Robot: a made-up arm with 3 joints. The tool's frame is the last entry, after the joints. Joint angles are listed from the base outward. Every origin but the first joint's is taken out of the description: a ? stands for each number. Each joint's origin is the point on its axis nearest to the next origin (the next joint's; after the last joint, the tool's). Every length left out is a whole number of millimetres.
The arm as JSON. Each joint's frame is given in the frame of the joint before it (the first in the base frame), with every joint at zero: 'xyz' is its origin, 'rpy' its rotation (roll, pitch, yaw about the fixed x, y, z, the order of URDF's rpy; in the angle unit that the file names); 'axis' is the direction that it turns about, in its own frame. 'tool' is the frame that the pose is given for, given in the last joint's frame.
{
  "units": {
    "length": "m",
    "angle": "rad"
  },
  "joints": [
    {
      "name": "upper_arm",
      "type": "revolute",
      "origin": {
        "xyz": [
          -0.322,
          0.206,
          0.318
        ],
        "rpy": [
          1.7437,
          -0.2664,
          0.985
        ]
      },
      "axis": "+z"
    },
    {
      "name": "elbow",
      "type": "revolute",
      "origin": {
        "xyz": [
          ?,
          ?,
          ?
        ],
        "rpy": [
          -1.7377,
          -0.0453,
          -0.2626
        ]
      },
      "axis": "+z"
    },
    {
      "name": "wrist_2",
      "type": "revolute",
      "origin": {
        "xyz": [
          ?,
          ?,
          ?
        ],
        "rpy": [
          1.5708,
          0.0,
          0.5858
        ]
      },
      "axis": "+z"
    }
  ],
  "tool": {
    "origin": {
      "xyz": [
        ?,
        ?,
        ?
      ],
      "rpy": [
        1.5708,
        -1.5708,
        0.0
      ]
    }
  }
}
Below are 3 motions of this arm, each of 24 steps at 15 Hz.
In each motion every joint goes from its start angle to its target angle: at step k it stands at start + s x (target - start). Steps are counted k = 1, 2, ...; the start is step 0. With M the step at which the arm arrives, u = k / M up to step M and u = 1 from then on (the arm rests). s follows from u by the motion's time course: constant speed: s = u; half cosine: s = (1 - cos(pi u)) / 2; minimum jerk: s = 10 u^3 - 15 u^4 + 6 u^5.
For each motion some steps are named. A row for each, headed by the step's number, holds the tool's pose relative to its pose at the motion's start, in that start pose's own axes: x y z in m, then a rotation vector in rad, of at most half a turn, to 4 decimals.
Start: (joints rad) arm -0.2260 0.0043 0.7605
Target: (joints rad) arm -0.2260 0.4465 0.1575
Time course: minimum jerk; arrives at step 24
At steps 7, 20, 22, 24:
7: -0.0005 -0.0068 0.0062 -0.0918 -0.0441 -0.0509
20: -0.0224 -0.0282 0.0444 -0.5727 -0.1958 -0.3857
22: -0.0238 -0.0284 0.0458 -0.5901 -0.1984 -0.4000
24: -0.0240 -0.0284 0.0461 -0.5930 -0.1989 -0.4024

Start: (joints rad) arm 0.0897 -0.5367 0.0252
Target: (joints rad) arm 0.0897 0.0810 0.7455
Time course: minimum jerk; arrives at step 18
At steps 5, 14, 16, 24:
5: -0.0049 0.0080 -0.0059 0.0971 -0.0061 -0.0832
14: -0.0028 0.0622 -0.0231 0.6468 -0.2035 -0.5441
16: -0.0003 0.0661 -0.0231 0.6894 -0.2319 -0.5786
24: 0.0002 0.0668 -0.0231 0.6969 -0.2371 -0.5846

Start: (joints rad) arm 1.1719 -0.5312 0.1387
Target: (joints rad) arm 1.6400 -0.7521 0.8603
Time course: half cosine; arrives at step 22
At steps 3, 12, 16, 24:
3: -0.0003 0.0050 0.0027 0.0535 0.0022 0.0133
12: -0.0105 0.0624 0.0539 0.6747 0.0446 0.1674
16: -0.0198 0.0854 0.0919 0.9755 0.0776 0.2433
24: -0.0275 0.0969 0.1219 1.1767 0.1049 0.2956

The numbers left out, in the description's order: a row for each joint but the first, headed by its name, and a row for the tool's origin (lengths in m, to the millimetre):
elbow: -0.287 0.079 0.0
wrist_2: 0.004 0.003 0.0
tool: 0.064 0.077 0.0

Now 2 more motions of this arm.
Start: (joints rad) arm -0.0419 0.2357 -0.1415
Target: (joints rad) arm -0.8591 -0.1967 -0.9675
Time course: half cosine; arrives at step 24
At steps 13, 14, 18, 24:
13: 0.0563 -0.0225 -0.0538 -0.8248 -0.3253 0.0519
14: 0.0627 -0.0239 -0.0574 -0.9217 -0.3600 0.0496
18: 0.0843 -0.0259 -0.0687 -1.2645 -0.4768 0.0296
24: 0.0979 -0.0250 -0.0760 -1.4912 -0.5490 0.0070

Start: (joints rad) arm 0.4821 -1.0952 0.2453
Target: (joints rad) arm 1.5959 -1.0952 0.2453
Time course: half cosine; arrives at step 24
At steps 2, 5, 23, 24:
2: 0.0002 0.0030 0.0042 0.0159 -0.0088 0.0055
5: 0.0005 0.0171 0.0263 0.0964 -0.0534 0.0331
23: -0.0708 0.0423 0.2750 0.9293 -0.5147 0.3186
24: -0.0714 0.0419 0.2761 0.9333 -0.5169 0.3199

